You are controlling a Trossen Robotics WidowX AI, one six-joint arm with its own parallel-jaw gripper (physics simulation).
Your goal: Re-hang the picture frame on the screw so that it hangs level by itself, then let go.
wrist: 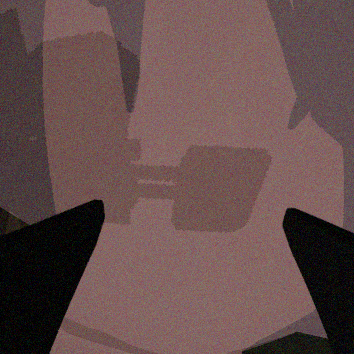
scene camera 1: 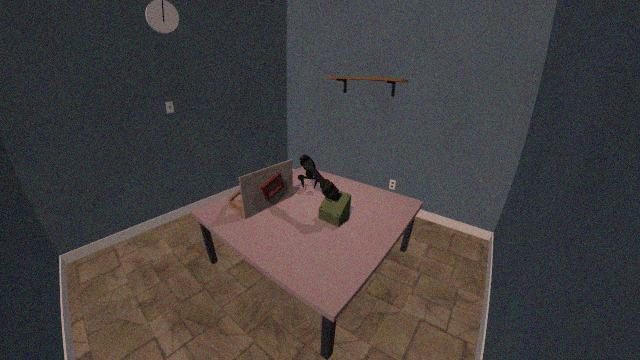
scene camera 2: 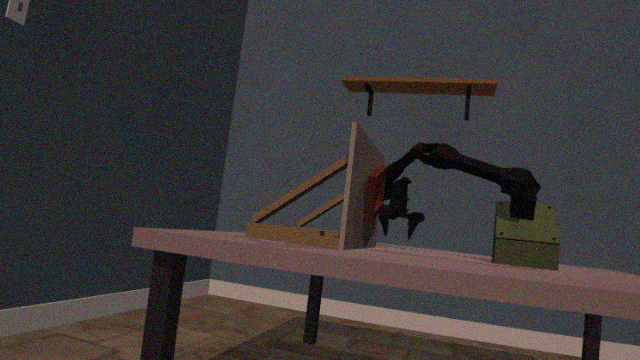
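Pixels of known places: gripper, fingertip midpoint: (wrist: pixel 195 213) (scene camera 1: pixel 308 188) (scene camera 2: pixel 397 237); arm's base at its link origin: (scene camera 1: pixel 335 196) (scene camera 2: pixel 522 212).
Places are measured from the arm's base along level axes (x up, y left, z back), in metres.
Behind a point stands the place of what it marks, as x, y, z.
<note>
The red picture frame (scene camera 1: pixel 264 193) @(-0.016, 0.292, -0.396) (scene camera 2: pixel 371 190) @(0.001, 0.297, -0.398) rests against the front face of the upright grey board (scene camera 1: pixel 252 197) @(-0.022, 0.380, -0.413) (scene camera 2: pixel 351 190) @(-0.017, 0.443, -0.408). In the first scene view it looks tilted against the board's edges, its right side higher. The screw does not show. My gripper (scene camera 1: pixel 308 186) @(-0.120, -0.150, -0.402) (scene camera 2: pixel 398 236) @(-0.120, -0.150, -0.402) (wrist: pixel 195 213) @(-0.120, -0.150, -0.402) is open and empty, pointing down a little above the table, in front of the board. In the first scene view it is to the right of the frame, apart from it. The frame does not show clearly in the wrist view.
The pink table (scene camera 1: pixel 320 270) @(-0.159, 0.446, 0.275) (scene camera 2: pixel 450 285) @(-0.184, 0.664, -0.147) carries the board, wooden braces (scene camera 2: pixel 295 192) @(-0.033, 0.433, -0.559) behind it and the arm's green base block (scene camera 1: pixel 334 210) @(-0.062, 0.063, 0.043) (scene camera 2: pixel 526 240) @(-0.086, 0.085, 0.011). A wooden shelf (scene camera 1: pixel 367 78) (scene camera 2: pixel 420 86) is on the wall. Dark shadows lie on the table under the gripper.
</note>
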